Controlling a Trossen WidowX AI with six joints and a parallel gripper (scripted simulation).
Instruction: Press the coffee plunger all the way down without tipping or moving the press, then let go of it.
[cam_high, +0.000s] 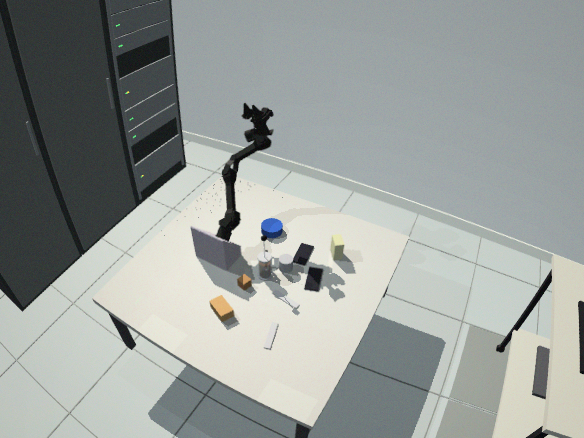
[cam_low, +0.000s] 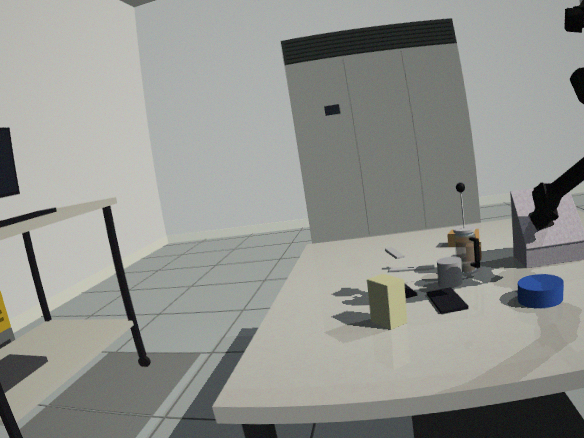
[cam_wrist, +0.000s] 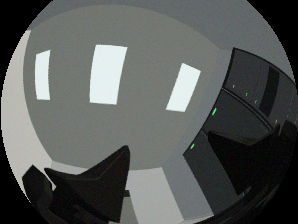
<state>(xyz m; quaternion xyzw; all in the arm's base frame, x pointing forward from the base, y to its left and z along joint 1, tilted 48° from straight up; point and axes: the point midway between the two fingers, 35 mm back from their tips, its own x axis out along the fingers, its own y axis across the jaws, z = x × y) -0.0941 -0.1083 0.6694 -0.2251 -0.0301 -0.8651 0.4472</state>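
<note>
Right now my gripper tip is 27 cm short of the coffee press, 43 cm to the left of it and 58 cm above it. From my gripper tip the other things lie so: grey cup (36 cm ahead, 36 cm to the right, 67 cm below); yellow block (57 cm ahead, 17 cm to the right, 65 cm below); blue disc (18 cm ahead, 13 cm to the right, 68 cm below).
</note>
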